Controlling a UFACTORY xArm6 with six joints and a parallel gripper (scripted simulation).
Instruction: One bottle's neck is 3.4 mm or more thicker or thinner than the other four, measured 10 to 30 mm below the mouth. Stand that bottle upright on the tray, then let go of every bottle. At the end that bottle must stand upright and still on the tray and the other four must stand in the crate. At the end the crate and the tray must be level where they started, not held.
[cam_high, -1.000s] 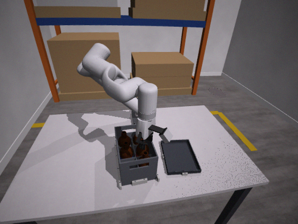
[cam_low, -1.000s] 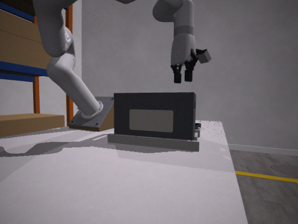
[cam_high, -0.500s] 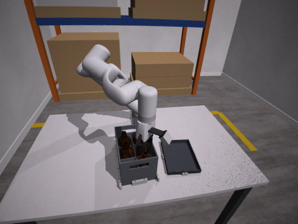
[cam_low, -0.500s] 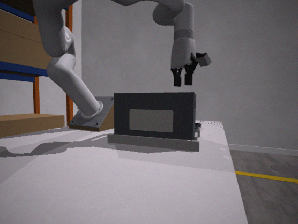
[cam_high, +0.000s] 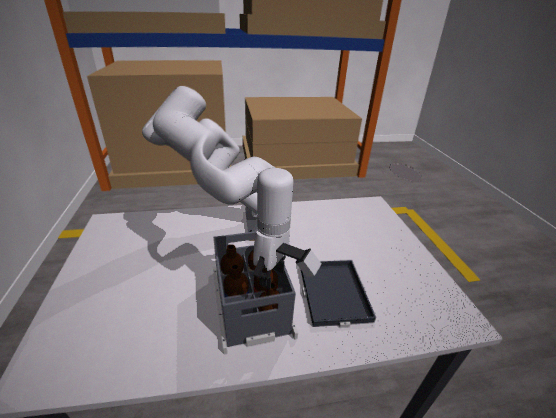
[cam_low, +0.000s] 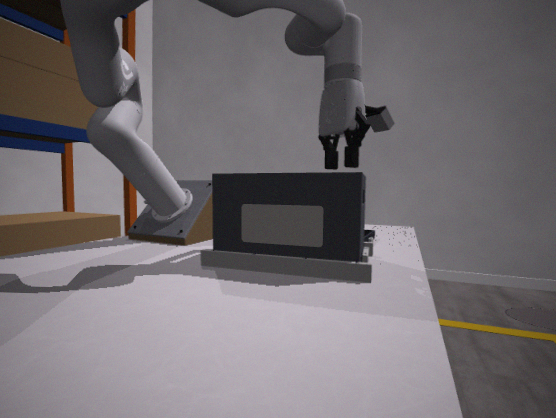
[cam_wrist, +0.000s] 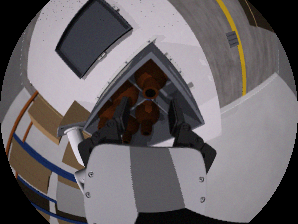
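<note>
Now: hand 80 mm past the dark grey crate, 50 mm to the left of it and 120 mm above it. From my hand the other things lie so: glass bottle 180 mm behind, 20 mm to the right, 120 mm below; then dark tray 90 mm behind, 220 mm to the left, 200 mm below.
</note>
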